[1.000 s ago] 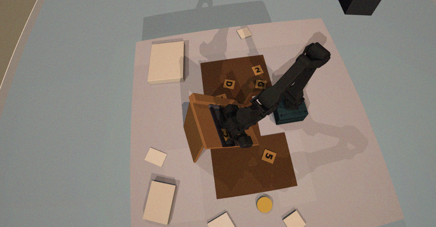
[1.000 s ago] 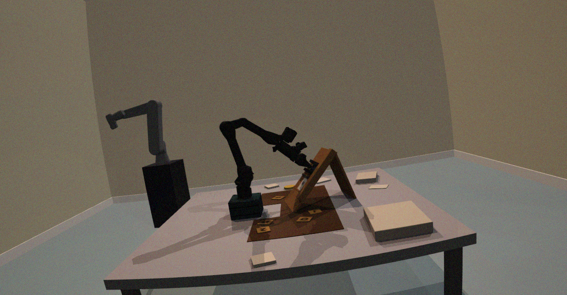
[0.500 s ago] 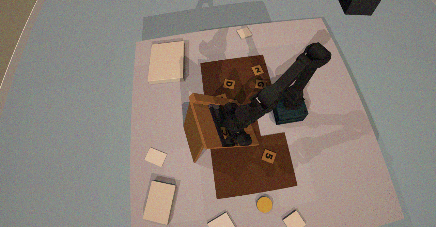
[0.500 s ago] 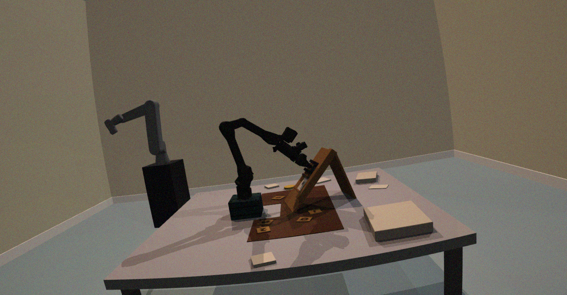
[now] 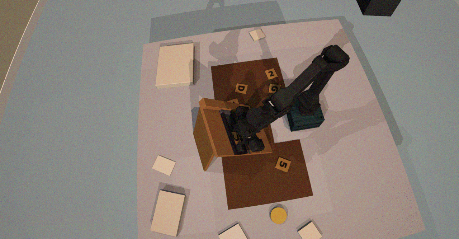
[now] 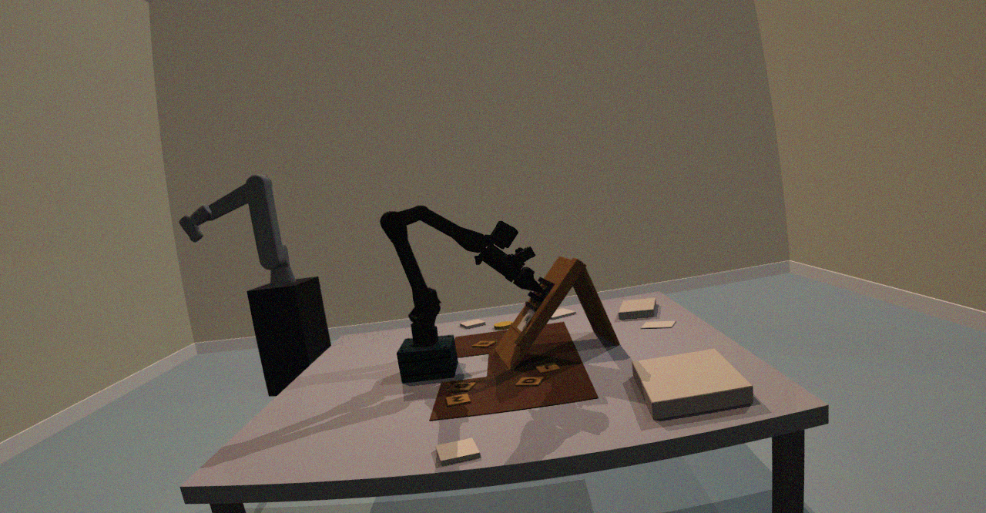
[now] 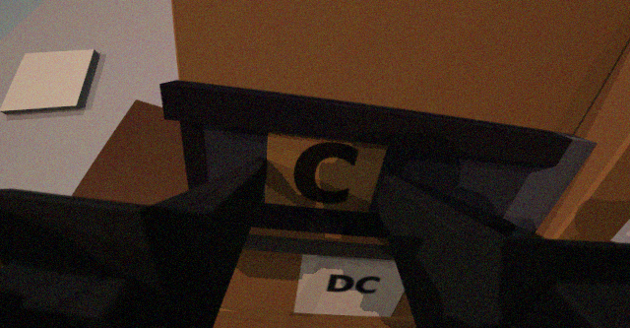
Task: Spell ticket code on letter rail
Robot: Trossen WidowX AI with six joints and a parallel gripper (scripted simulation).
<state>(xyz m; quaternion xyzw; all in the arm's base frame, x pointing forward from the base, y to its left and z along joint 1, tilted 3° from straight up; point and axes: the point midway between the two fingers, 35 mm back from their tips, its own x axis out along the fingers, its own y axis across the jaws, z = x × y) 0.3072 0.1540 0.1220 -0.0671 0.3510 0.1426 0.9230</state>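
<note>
My gripper tip is 5 cm past the white ticket, 5 cm to the left of it and 7 cm above it. Also, from my gripper tip: brown mat (13 cm behind, 13 cm to the right, 17 cm below); then cream box (34 cm ahead, 50 cm to the right, 16 cm below).
</note>
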